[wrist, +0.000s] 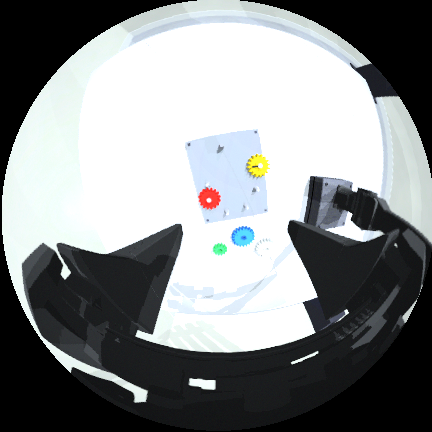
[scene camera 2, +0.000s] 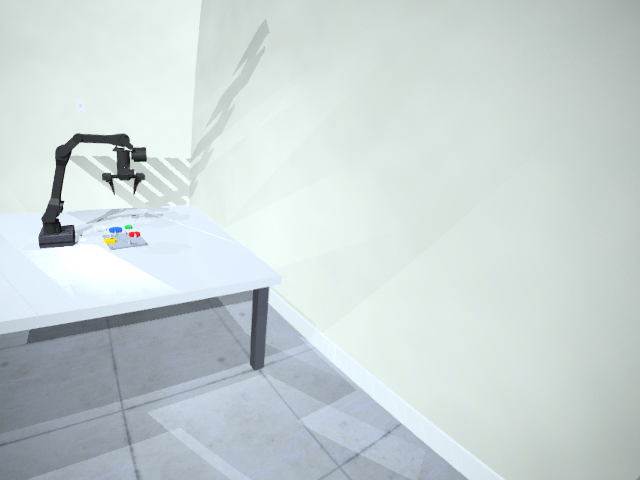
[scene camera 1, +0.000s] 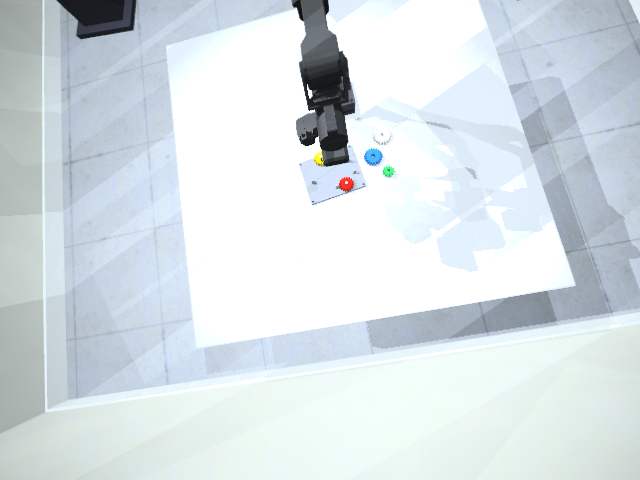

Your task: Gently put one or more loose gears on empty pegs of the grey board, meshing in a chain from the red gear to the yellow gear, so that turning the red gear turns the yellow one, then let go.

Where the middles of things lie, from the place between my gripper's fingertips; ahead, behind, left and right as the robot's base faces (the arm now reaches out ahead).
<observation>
Now: the board and gears [scene camera 1: 325, 178] 210 mm below my hand, 20 mm to the right of it and 10 mm behind it. Also, from my hand: grey board [scene camera 1: 325, 178] (220 mm below, 20 mm to the right, 10 mm behind).
</observation>
